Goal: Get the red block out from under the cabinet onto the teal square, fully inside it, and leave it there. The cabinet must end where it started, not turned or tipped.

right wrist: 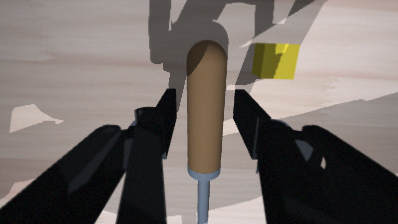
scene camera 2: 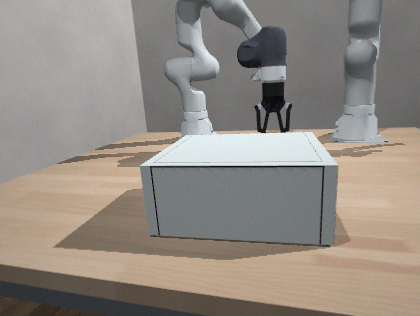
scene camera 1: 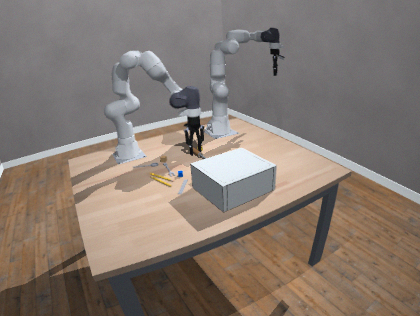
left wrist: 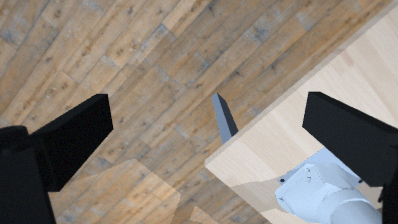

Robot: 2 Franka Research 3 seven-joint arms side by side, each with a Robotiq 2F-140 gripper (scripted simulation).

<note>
In view: the left gripper (left wrist: 208,110), the right gripper (right wrist: 205,103), a pale grey cabinet (scene camera 2: 272,187) and a yellow block (right wrist: 271,61).
The pale grey cabinet is seen too in scene camera 1 (scene camera 1: 227,180). The right wrist view does not show the pale grey cabinet: it is out of frame. The left wrist view does not show the pale grey cabinet: it is out of frame.
</note>
